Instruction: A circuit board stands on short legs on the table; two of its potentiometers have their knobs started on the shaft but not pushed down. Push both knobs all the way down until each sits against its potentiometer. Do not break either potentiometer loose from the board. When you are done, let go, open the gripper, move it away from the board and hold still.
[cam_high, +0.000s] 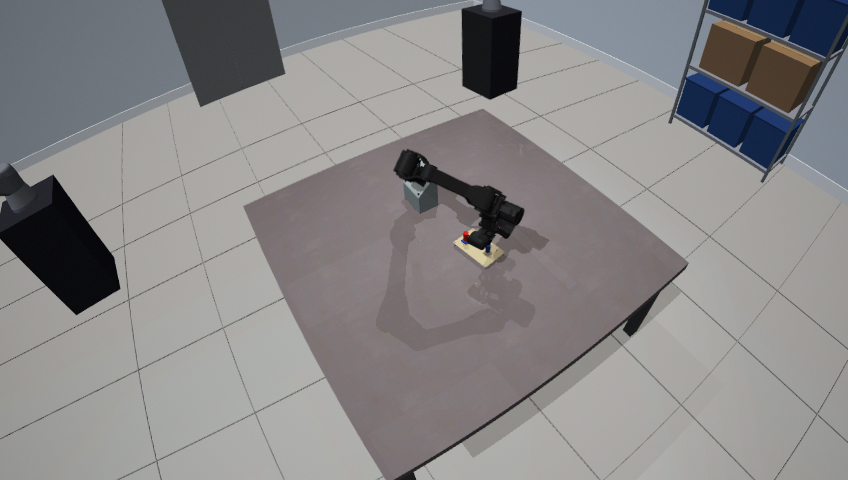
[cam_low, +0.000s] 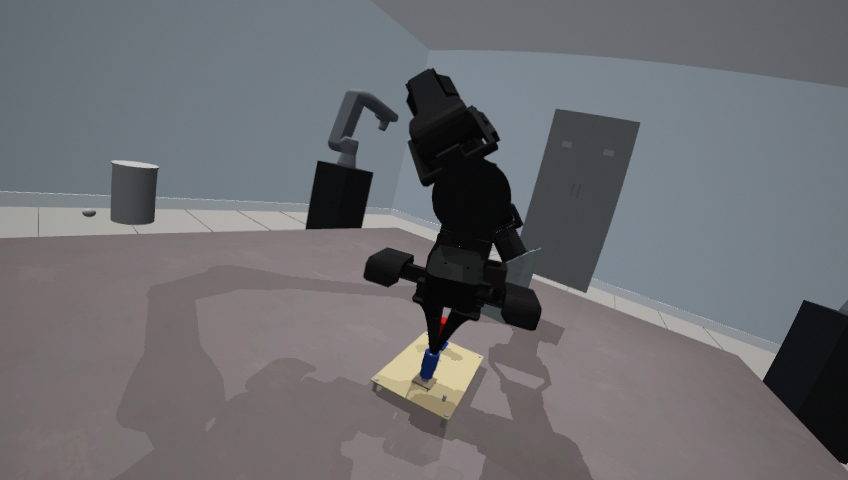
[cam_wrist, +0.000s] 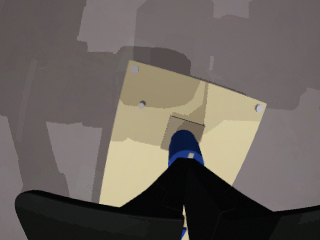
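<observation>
The blue knob is 10 mm below my gripper tip. Round my gripper tip: red knob: 90 mm behind, 20 mm to the right, 10 mm below.
</observation>
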